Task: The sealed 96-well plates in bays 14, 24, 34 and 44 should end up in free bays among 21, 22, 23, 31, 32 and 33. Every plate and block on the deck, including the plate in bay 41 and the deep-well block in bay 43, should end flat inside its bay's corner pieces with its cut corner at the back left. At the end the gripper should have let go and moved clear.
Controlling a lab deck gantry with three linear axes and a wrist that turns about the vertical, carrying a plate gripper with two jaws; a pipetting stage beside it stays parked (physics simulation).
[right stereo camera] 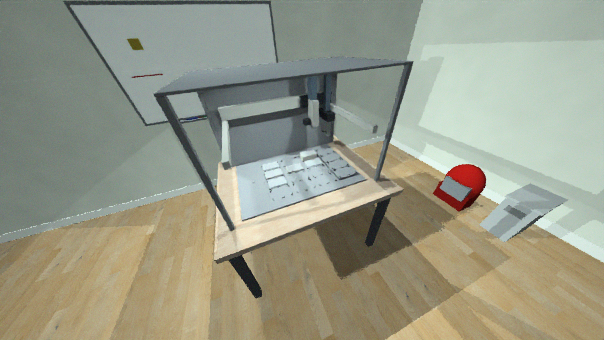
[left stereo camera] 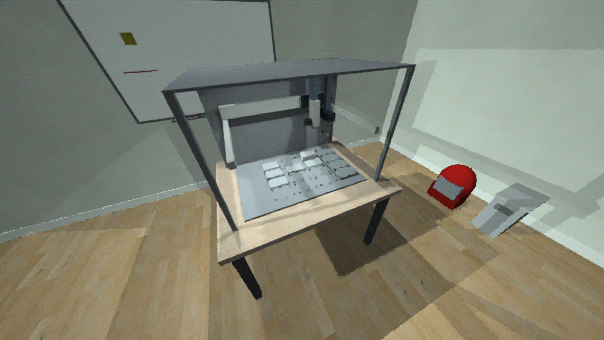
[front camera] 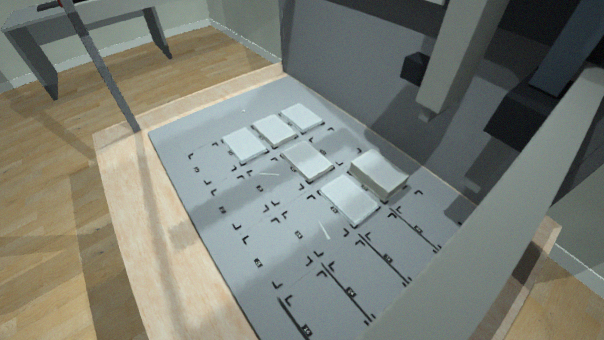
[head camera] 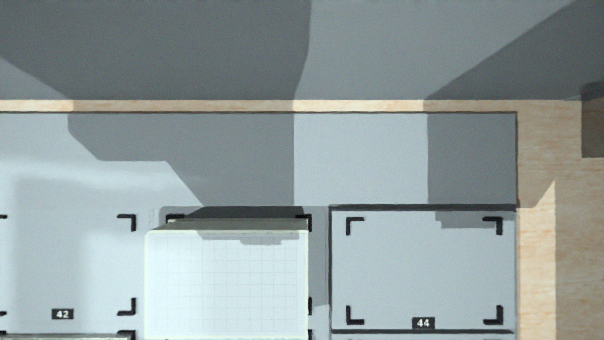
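In the front view, sealed plates lie flat in bay 21, bay 31, bay 32 and bay 33. Another plate lies in bay 41. The taller deep-well block stands in bay 43. Their cut corners are too small to tell. Bay 44 is empty, and no plates show in bays 14, 24 and 34. My gripper hangs high at the back right, clear of the plates, open and empty; its jaws are small there and hidden in the front view.
The parked pipetting stage hangs left of my gripper. Thin white tools lie in bay 22 and bay 23. A small pale peg stands left of the plates. A pale gantry beam crosses the front view's right side.
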